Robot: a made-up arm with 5 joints. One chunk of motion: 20 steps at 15 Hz.
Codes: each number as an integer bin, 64 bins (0 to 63) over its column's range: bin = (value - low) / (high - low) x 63, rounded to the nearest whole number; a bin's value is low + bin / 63 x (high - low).
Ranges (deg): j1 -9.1..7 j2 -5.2..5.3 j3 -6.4..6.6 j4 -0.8..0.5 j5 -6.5..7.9
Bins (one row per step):
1: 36 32 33 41 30
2: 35 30 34 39 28
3: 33 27 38 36 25
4: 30 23 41 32 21
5: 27 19 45 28 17
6: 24 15 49 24 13
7: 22 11 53 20 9
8: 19 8 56 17 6
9: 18 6 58 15 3
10: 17 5 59 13 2
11: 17 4 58 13 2
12: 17 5 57 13 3
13: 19 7 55 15 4
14: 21 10 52 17 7
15: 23 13 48 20 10
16: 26 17 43 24 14
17: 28 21 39 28 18
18: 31 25 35 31 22
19: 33 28 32 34 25
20: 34 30 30 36 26
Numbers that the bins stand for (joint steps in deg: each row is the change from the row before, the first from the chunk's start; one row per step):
1: 0.100 0.133 0.410 0.046 0.357
2: -0.156 -0.200 0.616 0.005 -0.100
3: -0.667 -0.700 1.441 -0.057 -0.786
4: -1.433 -1.367 2.060 -0.140 -1.700
5: -2.200 -2.033 2.886 -0.222 -2.614
6: -2.967 -2.700 3.711 -0.305 -3.529
7: -3.478 -3.367 4.537 -0.387 -4.443
8: -4.244 -3.867 5.156 -0.449 -5.129
9: -4.500 -4.200 5.568 -0.490 -5.814
10: -4.756 -4.367 5.775 -0.532 -6.043
11: -4.756 -4.533 5.568 -0.532 -6.043
12: -4.756 -4.367 5.362 -0.532 -5.814
13: -4.244 -4.033 4.949 -0.490 -5.586
14: -3.733 -3.533 4.330 -0.449 -4.900
15: -3.222 -3.033 3.505 -0.387 -4.214
16: -2.456 -2.367 2.473 -0.305 -3.300
17: -1.944 -1.700 1.648 -0.222 -2.386
18: -1.178 -1.033 0.822 -0.160 -1.471
19: -0.667 -0.533 0.203 -0.098 -0.786
20: -0.411 -0.200 -0.210 -0.057 -0.557

